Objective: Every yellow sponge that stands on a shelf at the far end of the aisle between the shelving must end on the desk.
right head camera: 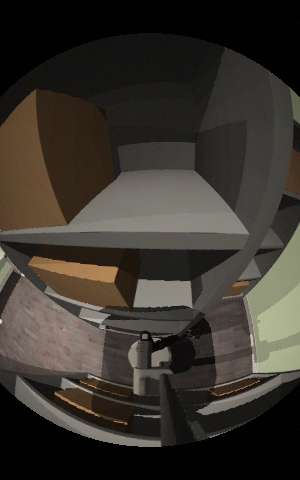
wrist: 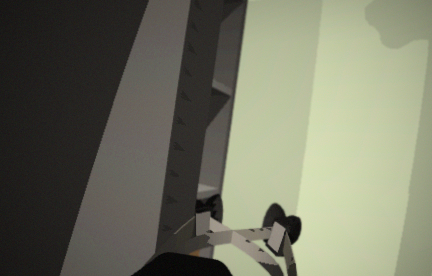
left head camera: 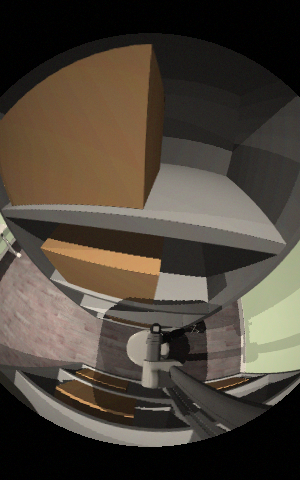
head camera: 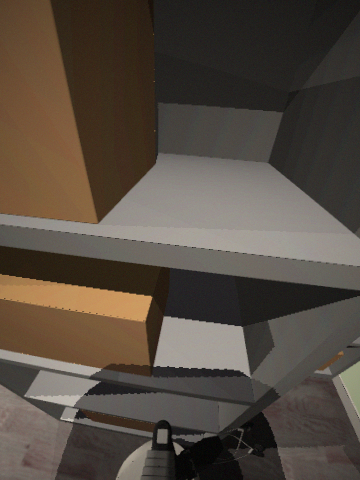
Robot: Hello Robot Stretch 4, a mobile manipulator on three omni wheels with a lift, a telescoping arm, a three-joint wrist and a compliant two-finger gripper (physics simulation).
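Observation:
No yellow sponge and no desk show in these views. My gripper is open and empty, low down beside the near shelf unit. In the wrist view its fingertips stand apart and askew. The left fingertip appears in front of a farther shelf unit, and the right one in front of the wall. Whether a finger touches the shelving I cannot tell.
A tall cardboard box stands on the near unit, with a lower box beneath. The green wall is at the right. More shelving lies behind my base. A farther shelf unit shows in the wrist view.

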